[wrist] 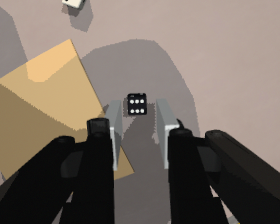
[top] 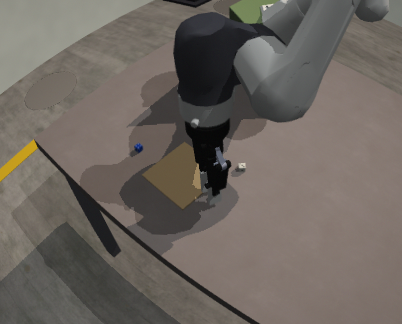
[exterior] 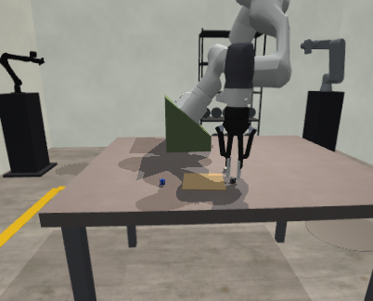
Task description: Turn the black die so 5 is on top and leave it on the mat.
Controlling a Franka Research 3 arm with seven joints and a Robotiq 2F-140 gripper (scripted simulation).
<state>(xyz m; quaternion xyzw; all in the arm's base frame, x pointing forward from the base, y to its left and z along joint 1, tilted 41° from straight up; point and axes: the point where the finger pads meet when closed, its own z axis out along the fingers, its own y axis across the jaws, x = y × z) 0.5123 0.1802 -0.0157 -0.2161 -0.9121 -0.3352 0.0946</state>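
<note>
Right now my hand is 50 mm above the black die and 10 mm past it. The rest, counted from my hand: blue die: 240 mm to the right, 50 mm below, 10 mm behind; tan mat: 100 mm to the right, 50 mm below, 20 mm behind; white die: 110 mm behind, 50 mm below.
</note>
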